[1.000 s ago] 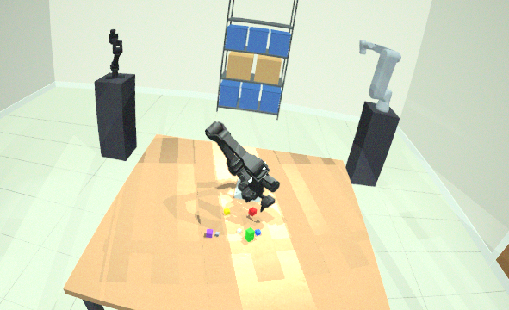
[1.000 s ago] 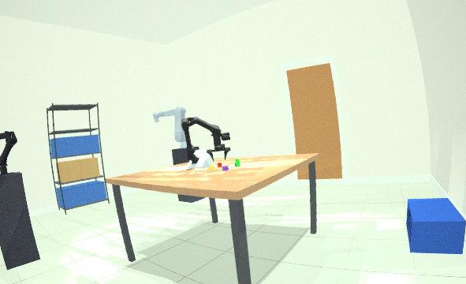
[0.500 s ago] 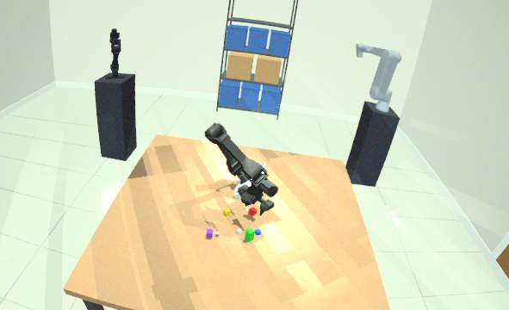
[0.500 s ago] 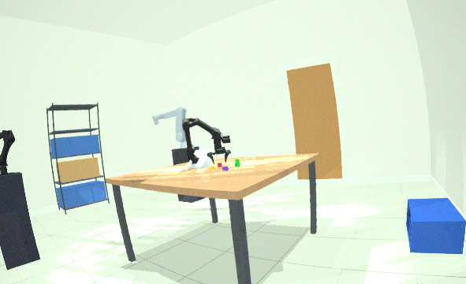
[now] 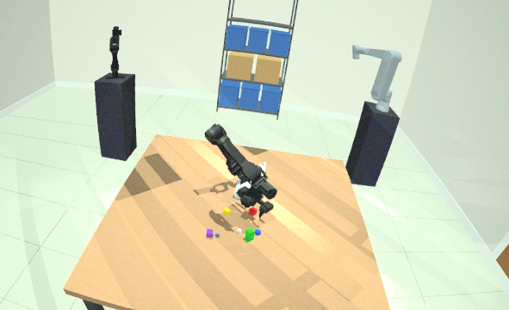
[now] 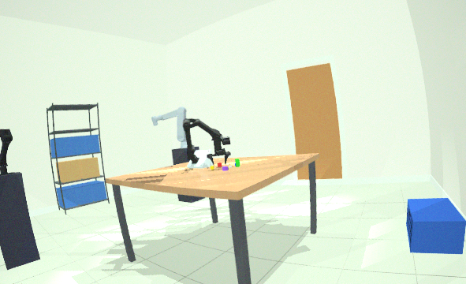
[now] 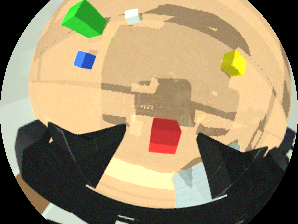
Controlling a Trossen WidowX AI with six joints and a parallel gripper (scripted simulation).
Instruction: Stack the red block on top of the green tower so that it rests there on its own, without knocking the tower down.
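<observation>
Now: the red block 1 cm above my gripper tip. Round my gripper tip: white block: 14 cm ahead, 5 cm to the right; yellow block: 3 cm ahead, 12 cm to the right; blue block: 14 cm ahead, 3 cm to the left.
</observation>
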